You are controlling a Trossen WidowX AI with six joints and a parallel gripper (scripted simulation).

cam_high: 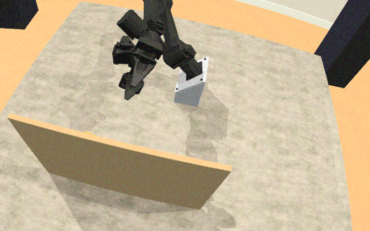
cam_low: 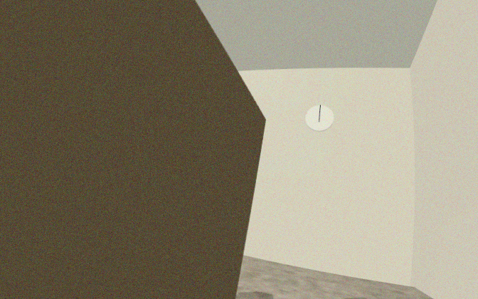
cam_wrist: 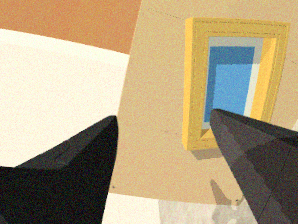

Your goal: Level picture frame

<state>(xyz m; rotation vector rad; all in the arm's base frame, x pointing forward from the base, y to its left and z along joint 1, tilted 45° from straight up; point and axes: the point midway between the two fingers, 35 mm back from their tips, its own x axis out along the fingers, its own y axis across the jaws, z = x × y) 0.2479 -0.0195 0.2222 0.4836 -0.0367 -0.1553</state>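
The picture frame lies 13 cm ahead of my gripper tip, 2 cm to the right of it and 11 cm below it. The rest, counted from my gripper tip: tan wall panel: 14 cm ahead, 1 cm to the right, 12 cm below.
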